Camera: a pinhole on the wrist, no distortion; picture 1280 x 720 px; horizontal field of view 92.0 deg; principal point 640.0 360.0 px. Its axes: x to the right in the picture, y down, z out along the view. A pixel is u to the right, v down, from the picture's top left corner.
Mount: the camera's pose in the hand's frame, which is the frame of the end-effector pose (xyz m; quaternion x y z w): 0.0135 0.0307 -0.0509 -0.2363 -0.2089 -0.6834 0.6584
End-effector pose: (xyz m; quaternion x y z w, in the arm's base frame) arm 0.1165 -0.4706 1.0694 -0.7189 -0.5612 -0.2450 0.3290
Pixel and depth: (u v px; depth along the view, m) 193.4 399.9 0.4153
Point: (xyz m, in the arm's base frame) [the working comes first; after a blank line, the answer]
In the camera's frame: -0.3001 0.0268 0.4153

0.6326 -0.4312 0.9475
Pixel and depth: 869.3 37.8 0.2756
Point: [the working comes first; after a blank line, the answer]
In the camera's frame: 0.1023 -0.1437 0.2756

0.1987 -0.3903 0.8041
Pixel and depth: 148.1 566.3 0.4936
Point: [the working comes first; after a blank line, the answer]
In the camera's frame: -0.3929 0.1648 0.4936

0.7795 -0.3534 1.0258
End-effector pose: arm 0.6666 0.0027 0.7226 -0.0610 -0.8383 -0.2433 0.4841
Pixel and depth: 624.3 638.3 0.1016
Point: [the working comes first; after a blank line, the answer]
In the camera's frame: -0.0026 0.0457 0.1016

0.6421 0.0869 0.7969
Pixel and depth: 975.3 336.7 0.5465
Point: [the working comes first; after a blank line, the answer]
In the camera's frame: 0.2965 -0.0206 0.5465

0.2589 0.3698 0.5421
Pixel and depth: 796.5 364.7 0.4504
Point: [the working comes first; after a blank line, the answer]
In the camera's frame: 0.1141 0.0034 0.4504

0.4224 0.3562 0.6694
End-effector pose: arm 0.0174 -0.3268 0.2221 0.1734 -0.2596 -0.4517 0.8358
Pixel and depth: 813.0 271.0 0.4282
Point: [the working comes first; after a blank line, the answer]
In the camera's frame: 0.1199 -0.0617 0.4282

-0.0838 -0.2189 0.6091
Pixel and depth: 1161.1 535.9 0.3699
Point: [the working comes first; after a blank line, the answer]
In the camera's frame: 0.3119 0.1053 0.3699

-0.1790 -0.4619 0.6019
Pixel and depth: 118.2 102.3 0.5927
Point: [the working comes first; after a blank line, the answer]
In the camera's frame: -0.5004 -0.2471 0.5927

0.3810 0.2537 0.6914
